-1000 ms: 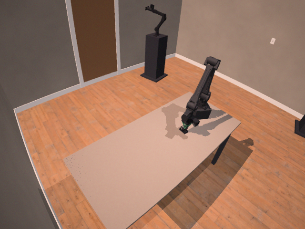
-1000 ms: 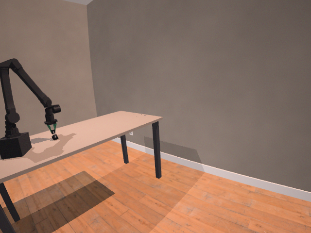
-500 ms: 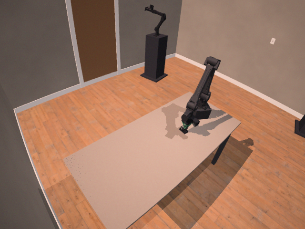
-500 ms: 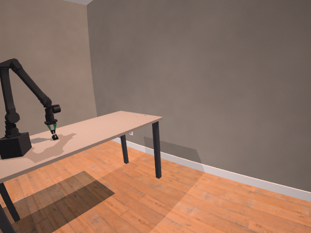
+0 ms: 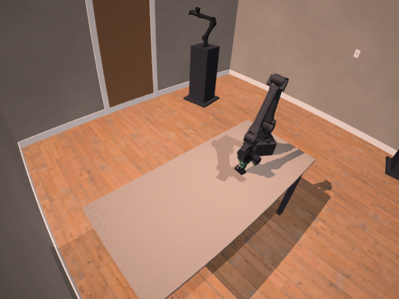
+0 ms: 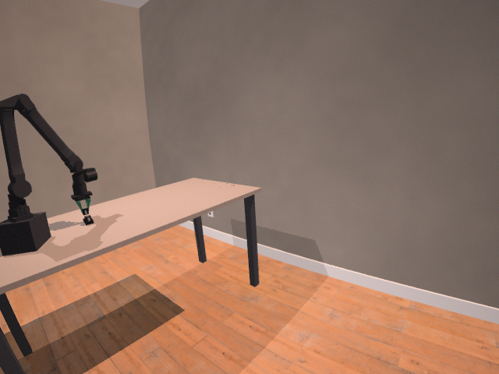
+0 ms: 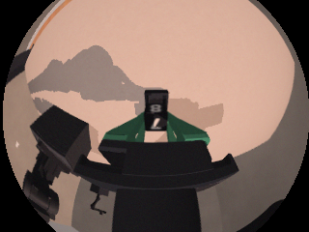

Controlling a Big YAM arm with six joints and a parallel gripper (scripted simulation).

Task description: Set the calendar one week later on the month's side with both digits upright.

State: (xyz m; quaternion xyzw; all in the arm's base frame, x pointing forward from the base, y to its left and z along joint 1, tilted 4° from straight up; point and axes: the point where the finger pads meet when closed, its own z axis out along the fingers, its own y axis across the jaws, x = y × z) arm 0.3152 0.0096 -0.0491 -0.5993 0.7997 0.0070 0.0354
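My gripper is now 5 cm above the dark calendar tray and 2 cm to the left of it.
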